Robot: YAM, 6 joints.
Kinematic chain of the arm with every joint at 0, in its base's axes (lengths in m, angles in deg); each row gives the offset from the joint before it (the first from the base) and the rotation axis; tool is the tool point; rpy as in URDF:
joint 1: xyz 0 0 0.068 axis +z
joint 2: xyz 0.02 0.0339 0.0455 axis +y
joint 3: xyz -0.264 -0.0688 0 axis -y
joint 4: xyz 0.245 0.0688 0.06 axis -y
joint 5: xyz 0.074 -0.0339 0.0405 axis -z
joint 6: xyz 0.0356 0 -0.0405 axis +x
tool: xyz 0 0 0 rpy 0 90 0
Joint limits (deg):
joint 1: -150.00..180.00
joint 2: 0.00..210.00
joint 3: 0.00..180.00
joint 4: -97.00..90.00
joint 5: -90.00..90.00
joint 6: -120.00..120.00
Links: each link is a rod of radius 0.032 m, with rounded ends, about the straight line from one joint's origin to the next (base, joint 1, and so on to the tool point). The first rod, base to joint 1, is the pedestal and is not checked.
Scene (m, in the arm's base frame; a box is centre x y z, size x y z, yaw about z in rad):
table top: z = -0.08
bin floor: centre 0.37 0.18 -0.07 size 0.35 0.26 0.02 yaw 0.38
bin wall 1: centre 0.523 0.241 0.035 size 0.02 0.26 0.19 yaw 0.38
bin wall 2: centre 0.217 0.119 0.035 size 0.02 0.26 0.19 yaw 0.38
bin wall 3: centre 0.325 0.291 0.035 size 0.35 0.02 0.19 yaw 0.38
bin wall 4: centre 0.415 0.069 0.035 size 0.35 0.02 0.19 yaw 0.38
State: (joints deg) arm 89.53 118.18 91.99 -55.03 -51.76 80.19
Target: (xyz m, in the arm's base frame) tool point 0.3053 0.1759 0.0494
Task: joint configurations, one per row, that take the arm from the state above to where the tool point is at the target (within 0.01 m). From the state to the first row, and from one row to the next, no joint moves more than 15 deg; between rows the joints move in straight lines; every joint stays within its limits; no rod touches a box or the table.
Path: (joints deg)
1: 76.76 115.30 90.76 -56.45 -50.95 80.19
2: 63.98 112.42 89.53 -57.87 -50.14 80.19
3: 51.21 109.54 88.30 -59.29 -49.33 80.19
4: 38.44 106.66 87.07 -60.71 -48.52 80.19
5: 25.66 103.78 85.85 -62.13 -47.71 80.19
6: 25.72 118.22 81.69 -59.45 -46.86 80.19
7: 25.78 132.66 77.54 -56.78 -46.01 80.19

